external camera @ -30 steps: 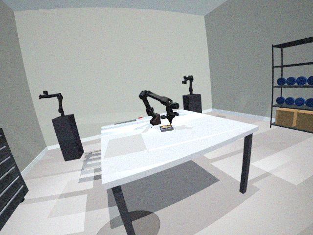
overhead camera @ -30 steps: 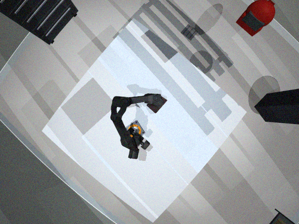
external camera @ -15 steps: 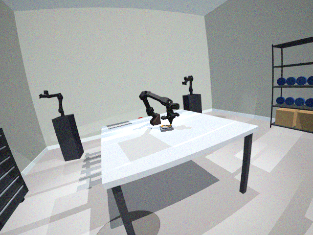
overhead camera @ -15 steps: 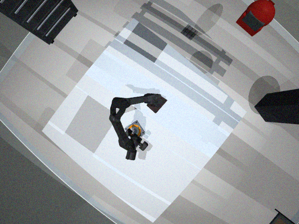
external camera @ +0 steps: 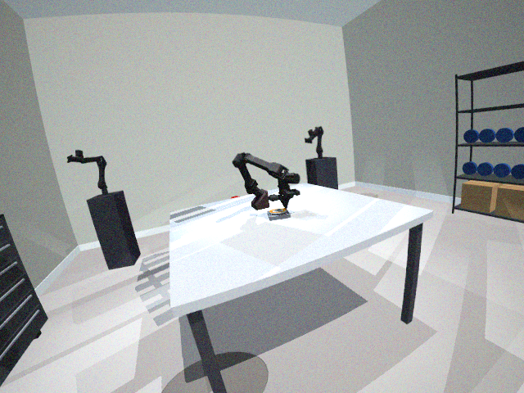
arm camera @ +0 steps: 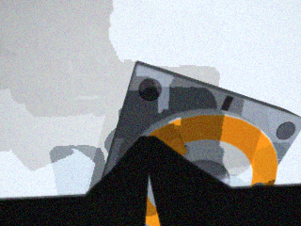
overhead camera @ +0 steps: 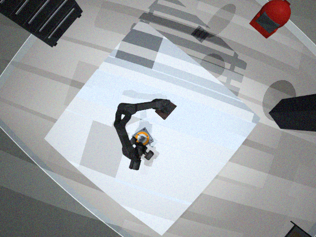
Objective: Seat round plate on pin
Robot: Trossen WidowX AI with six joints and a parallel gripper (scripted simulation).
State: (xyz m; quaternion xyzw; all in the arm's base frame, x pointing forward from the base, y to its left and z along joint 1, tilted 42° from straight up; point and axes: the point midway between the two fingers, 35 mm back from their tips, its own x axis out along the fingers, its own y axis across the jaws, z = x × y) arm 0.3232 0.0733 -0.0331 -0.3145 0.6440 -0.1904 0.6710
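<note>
The round orange plate lies 10 mm behind my gripper tip, 30 mm to the right of it and 10 mm below it. Also, from my gripper tip: base 30 mm behind, 40 mm to the right, 20 mm below.
</note>
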